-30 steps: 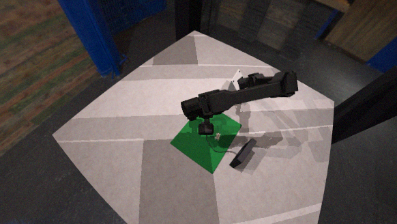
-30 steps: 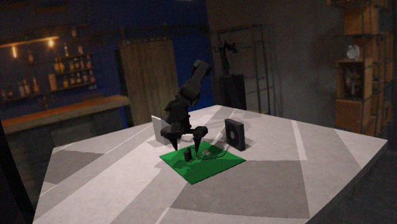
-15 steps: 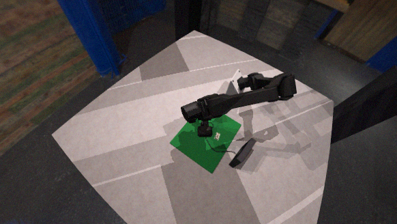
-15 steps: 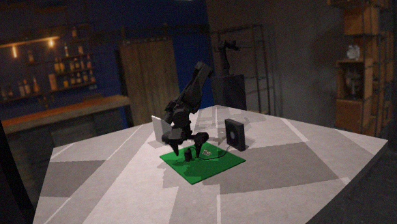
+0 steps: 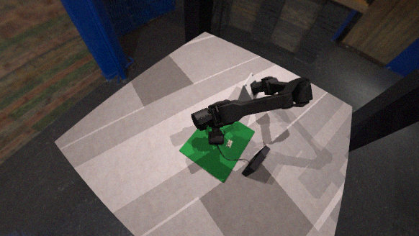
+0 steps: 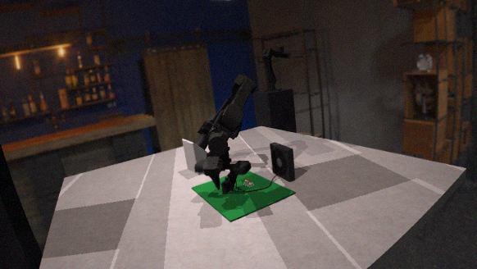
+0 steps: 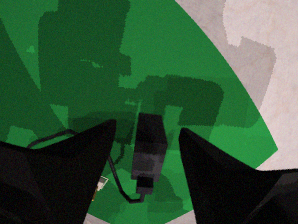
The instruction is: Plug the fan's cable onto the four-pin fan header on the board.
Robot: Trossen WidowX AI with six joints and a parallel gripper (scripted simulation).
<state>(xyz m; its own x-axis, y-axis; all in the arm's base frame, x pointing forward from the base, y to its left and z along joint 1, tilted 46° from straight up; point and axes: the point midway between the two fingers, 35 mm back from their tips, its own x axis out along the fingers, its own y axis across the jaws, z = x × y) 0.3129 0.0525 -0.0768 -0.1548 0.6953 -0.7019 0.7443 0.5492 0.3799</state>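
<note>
The green board lies 1 cm ahead of my gripper tip, 5 cm to the left of it and 3 cm below it. The rest, counted from my gripper tip: white four-pin header 1 cm behind, 9 cm to the left, 2 cm below; then black fan 1 cm ahead, 22 cm to the left, 4 cm above; then black plug 1 cm behind, 1 cm to the left, 1 cm above.
</note>
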